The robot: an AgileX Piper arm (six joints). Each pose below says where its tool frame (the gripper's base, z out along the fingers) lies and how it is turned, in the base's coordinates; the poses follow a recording.
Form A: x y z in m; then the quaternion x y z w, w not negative.
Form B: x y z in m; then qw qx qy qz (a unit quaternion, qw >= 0). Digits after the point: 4 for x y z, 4 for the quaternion.
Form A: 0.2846 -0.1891 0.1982 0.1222 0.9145 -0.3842 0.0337
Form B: 0.2846 -0.1891 0.1982 0.0337 0.1222 0.9145 -0.3842
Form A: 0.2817 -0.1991 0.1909 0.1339 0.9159 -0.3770 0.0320
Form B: 0.2817 -0.1991 0.1909 0.0320 0.1339 0.9159 -0.3770
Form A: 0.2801 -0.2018 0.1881 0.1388 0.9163 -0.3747 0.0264
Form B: 0.2801 -0.2018 0.1881 0.0264 0.1388 0.9163 -0.3747
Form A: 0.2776 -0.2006 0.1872 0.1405 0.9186 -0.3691 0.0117
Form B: 0.2776 -0.2006 0.1872 0.0117 0.1405 0.9186 -0.3691
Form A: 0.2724 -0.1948 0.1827 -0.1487 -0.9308 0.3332 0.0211
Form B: 0.2724 -0.1948 0.1827 0.0211 -0.1487 -0.9308 0.3332
